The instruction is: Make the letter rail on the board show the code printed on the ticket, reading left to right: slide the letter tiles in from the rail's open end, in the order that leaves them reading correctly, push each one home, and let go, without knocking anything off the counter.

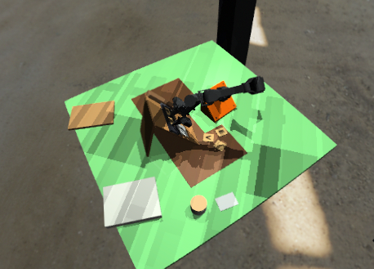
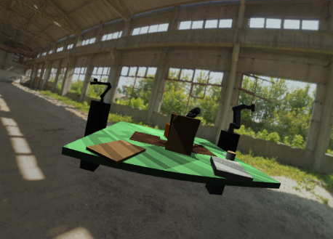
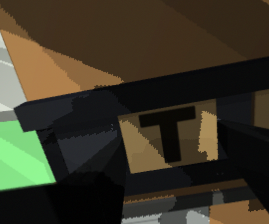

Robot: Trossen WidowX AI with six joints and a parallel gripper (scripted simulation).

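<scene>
Right now the white ticket is 8 cm below my gripper tip, 5 cm behind it and 3 cm to the left of it. The rest, counted from my gripper tip: brown mat 18 cm below, 15 cm behind, 8 cm to the right; then white slab 36 cm ahead, 23 cm to the left, 16 cm below; then short tan cylinder 42 cm to the left, 15 cm below, 8 cm ahead.
</scene>
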